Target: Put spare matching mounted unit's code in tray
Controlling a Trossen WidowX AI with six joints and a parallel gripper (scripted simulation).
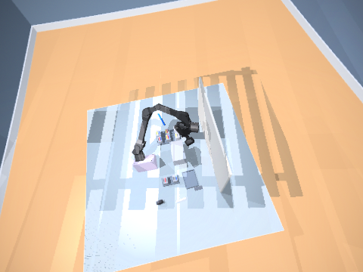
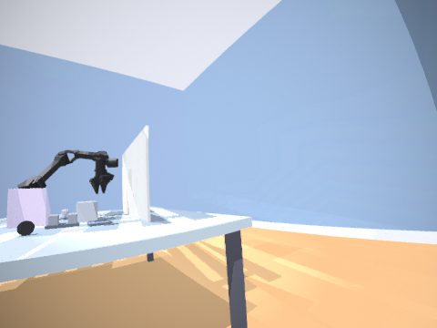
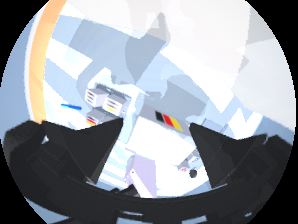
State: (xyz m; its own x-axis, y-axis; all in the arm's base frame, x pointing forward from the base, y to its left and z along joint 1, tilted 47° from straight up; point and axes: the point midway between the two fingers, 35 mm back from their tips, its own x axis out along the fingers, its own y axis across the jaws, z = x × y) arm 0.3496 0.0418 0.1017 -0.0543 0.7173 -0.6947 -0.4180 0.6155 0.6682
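Right now the spare is 14 cm to the left of my gripper tip, 13 cm behind it and 10 cm below it. Round my gripper tip: grey tray 27 cm to the right, 14 cm below; then blue marker pen 30 cm to the left, 17 cm behind, 14 cm below; then white upright panel 18 cm ahead, 8 cm above, 4 cm to the right.
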